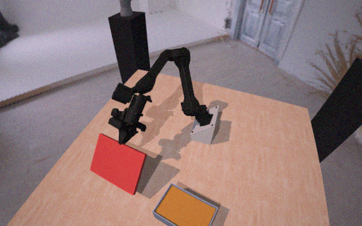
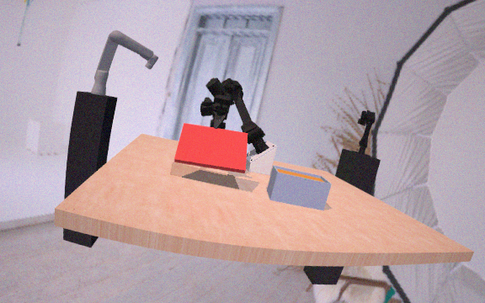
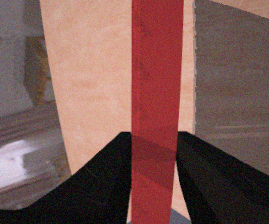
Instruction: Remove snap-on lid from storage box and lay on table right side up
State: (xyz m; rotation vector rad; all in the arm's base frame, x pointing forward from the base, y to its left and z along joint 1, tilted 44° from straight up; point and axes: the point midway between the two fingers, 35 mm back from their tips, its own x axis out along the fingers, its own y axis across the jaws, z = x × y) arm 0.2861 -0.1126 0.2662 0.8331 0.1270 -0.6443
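My gripper tip is 60 mm short of the red lid and 50 mm above it. From my gripper tip the other things lie so: grey-blue storage box (110 mm ahead, 330 mm to the left, 120 mm below).
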